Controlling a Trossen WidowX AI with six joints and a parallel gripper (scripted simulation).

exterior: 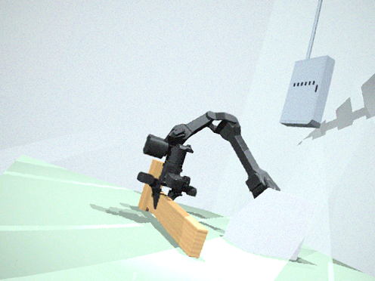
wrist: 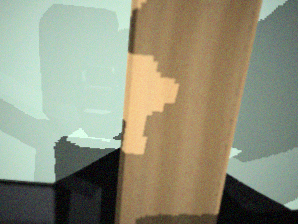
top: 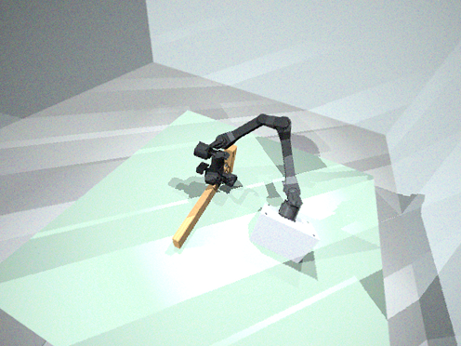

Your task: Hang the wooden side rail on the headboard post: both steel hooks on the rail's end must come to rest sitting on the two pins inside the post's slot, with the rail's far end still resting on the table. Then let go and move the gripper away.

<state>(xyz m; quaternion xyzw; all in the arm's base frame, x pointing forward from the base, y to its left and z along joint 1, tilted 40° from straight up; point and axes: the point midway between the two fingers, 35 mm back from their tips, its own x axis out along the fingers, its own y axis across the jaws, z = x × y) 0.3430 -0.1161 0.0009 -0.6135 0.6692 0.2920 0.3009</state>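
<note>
The headboard post is 140 mm to the right of my gripper tip, 40 mm above it and 10 mm behind it.
</note>
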